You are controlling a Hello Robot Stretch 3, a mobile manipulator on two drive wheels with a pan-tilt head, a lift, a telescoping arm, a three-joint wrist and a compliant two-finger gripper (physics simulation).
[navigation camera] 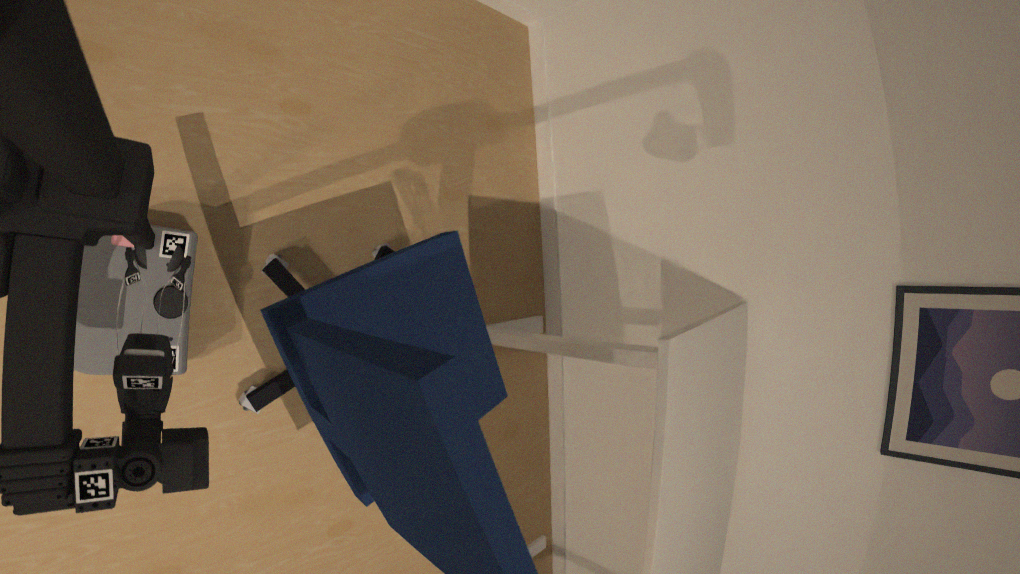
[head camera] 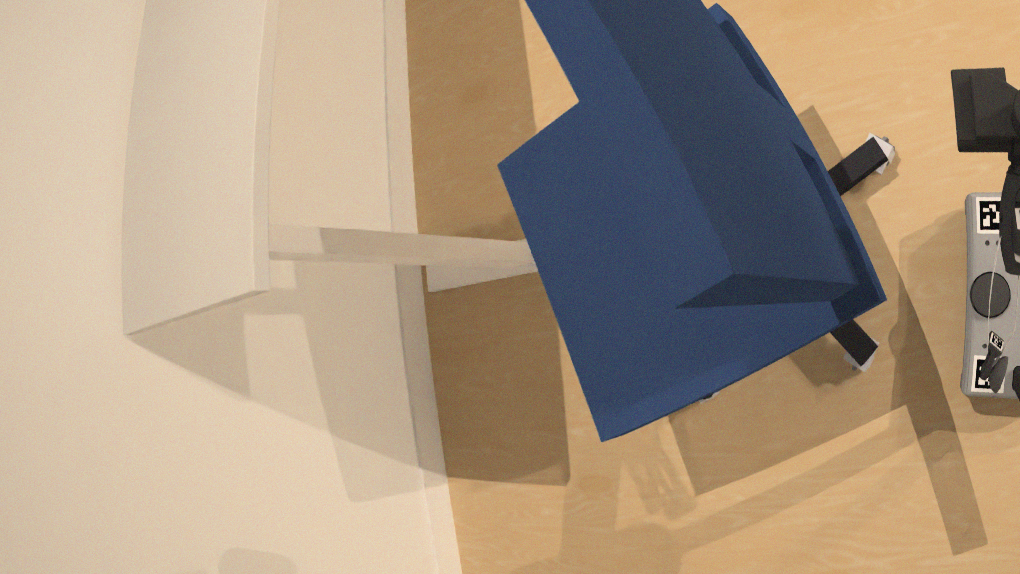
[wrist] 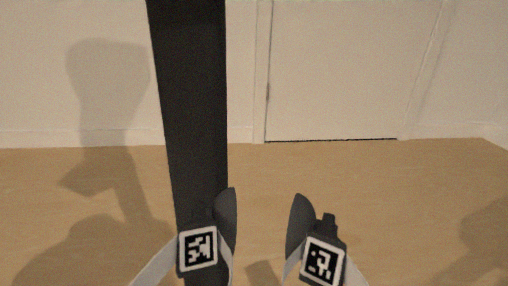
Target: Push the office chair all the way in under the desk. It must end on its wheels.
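Seen in the pictures: gripper, fingertip midpoint: [navigation camera: 161, 244] [head camera: 1015, 392]; robot's base, origin of the base link: [navigation camera: 169, 299] [head camera: 989, 294].
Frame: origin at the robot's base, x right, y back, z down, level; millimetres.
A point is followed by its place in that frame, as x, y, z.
Note:
The office chair, with blue seat and back [head camera: 606, 285] {-1, -597, -470} [navigation camera: 427, 306] {-43, -526, -470} and black legs with pale wheels, stands upright in front of the desk. The desk [head camera: 196, 178] {146, -986, -950} [navigation camera: 702, 399] {139, -1010, -950} has a pale top against the wall. In the head view the seat overlaps the foot of one desk leg [head camera: 356, 246] {61, -1101, -546}, while the desk top is separate from the seat in that view. The chair's back rises on the side away from the desk. My gripper [navigation camera: 157, 259] {-101, 17, -564} [wrist: 263, 212] {-101, 17, -564} is open and empty above my base, apart from the chair. The chair does not show in the wrist view.
My grey base [head camera: 980, 246] {79, -23, -160} [navigation camera: 99, 321] {53, 139, -160} stands on the floor behind the chair. A framed picture [navigation camera: 955, 385] {91, -1543, -1595} hangs on the wall. A white door [wrist: 345, 70] and a black upright post [wrist: 195, 100] show in the wrist view.

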